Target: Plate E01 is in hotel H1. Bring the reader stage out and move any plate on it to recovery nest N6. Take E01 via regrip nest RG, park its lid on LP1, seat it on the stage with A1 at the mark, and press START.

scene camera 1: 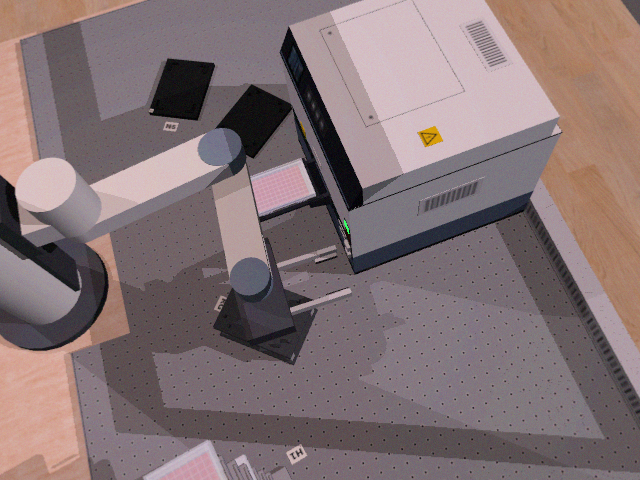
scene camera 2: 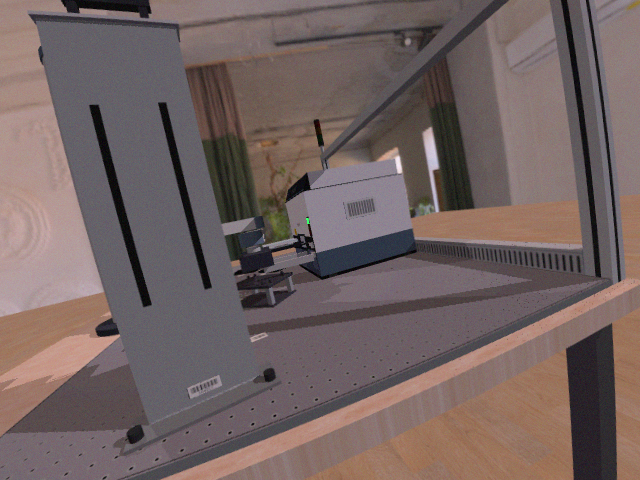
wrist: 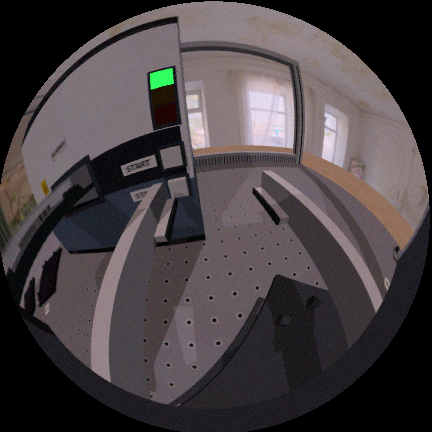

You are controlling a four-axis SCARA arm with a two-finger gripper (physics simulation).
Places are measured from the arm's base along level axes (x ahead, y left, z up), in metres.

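Pixels of known places: gripper, between the fingertips: [scene camera 1: 343, 270] [scene camera 2: 310, 255] [wrist: 214, 184]; arm's base, origin of its link: [scene camera 1: 51, 293].
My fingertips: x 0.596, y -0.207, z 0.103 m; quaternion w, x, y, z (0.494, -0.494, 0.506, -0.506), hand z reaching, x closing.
For each thing: its top centre in the pictures, then the offset to it from my fingertips. "spot": a spot on its surface instead.
- reader, centre of its top: [scene camera 1: 414, 68] [wrist: 112, 82] [scene camera 2: 334, 175] dy +0.198, dx +0.209, dz +0.261 m
- plate with pink wells, centre of its top: [scene camera 1: 277, 186] [scene camera 2: 279, 242] dy +0.191, dx -0.066, dz +0.050 m
- START button, centre of its top: [wrist: 170, 146] dy +0.034, dx +0.024, dz +0.035 m
- Nest RG, centre of its top: [scene camera 1: 263, 312] [scene camera 2: 258, 277] dy -0.020, dx -0.171, dz -0.021 m
- pink-welled plate, a spot on its surface: [scene camera 1: 193, 467] spot: dy -0.299, dx -0.274, dz +0.338 m
- H1 label, a spot on its surface: [scene camera 1: 296, 454] spot: dy -0.276, dx -0.194, dz -0.091 m
- Nest N6, centre of its top: [scene camera 1: 180, 85] dy +0.609, dx -0.203, dz -0.073 m
- black nest, centre of its top: [scene camera 1: 251, 116] dy +0.457, dx -0.068, dz -0.071 m
- frame post, a spot on its surface: [scene camera 2: 594, 155] spot: dy -0.509, dx +0.408, dz +0.123 m
The reader [scene camera 1: 434, 77] [scene camera 2: 361, 211] [wrist: 100, 100] has its stage [scene camera 1: 289, 209] out, and a plate with pink wells [scene camera 1: 282, 187] lies on it, partly hidden by my arm. Its lamp [wrist: 162, 79] is green. The START button [wrist: 171, 156] is on the reader's front. My gripper [scene camera 1: 341, 272] [wrist: 214, 184] is shut to its narrow width, its long fingers apart with nothing between them, tips near the reader's front corner. Nest RG [scene camera 1: 227, 320] [scene camera 2: 263, 281] [wrist: 300, 345] is below the gripper body. A pink-welled plate [scene camera 1: 193, 467] shows by the H1 label [scene camera 1: 296, 454]; its name is unreadable.
Nest N6 [scene camera 1: 181, 88] is at the back left. Another black nest [scene camera 1: 261, 116] stands between it and the reader, its label hidden. The tall grey hotel [scene camera 2: 155, 206] stands in the foreground of scene camera 2. A frame post [scene camera 2: 594, 155] rises at the table corner.
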